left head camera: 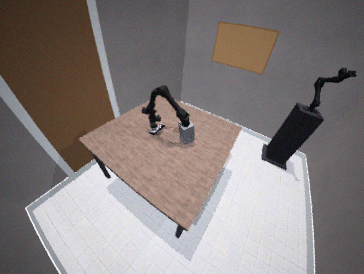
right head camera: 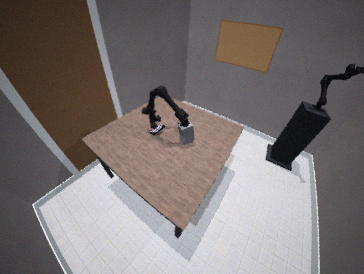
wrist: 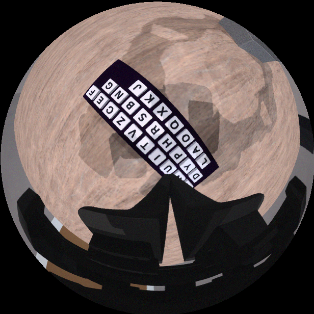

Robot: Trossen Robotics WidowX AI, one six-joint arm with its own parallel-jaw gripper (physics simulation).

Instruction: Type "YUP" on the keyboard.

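Where they show: gripper, fingertip midpoint: [left head camera: 153, 128] [right head camera: 153, 128]; arm's base, origin of the base link: [left head camera: 185, 124] [right head camera: 185, 124].
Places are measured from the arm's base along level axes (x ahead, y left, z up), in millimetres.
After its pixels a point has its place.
A dark purple keyboard [left head camera: 158, 130] {x 290, y 37, z -192 mm} [right head camera: 158, 130] {x 293, y 39, z -191 mm} [wrist: 120, 71] with white letter keys lies slanted on the wooden table. In the wrist view its U key [wrist: 168, 168], P key [wrist: 177, 155] and Y key [wrist: 187, 165] show near its lower right end. My gripper [left head camera: 154, 125] {x 339, y 65, z -165 mm} [right head camera: 154, 125] {x 339, y 65, z -165 mm} [wrist: 168, 177] is shut and empty. In the wrist view its tips show at the keyboard's lower edge, just below the U key and beside the partly hidden W key; the Y key shows up and to the right. Whether the tips touch a key cannot be told.
The arm's grey base block [left head camera: 187, 134] {x -44, y 33, z -77 mm} [right head camera: 186, 134] {x -43, y 35, z -76 mm} stands on the wooden table [left head camera: 165, 175] {x -79, y 427, z -205 mm} [right head camera: 165, 175] {x -92, y 420, z -205 mm} beside the keyboard. A black pedestal [left head camera: 295, 132] [right head camera: 300, 132] with another arm stands on the floor at the right, away from the table.
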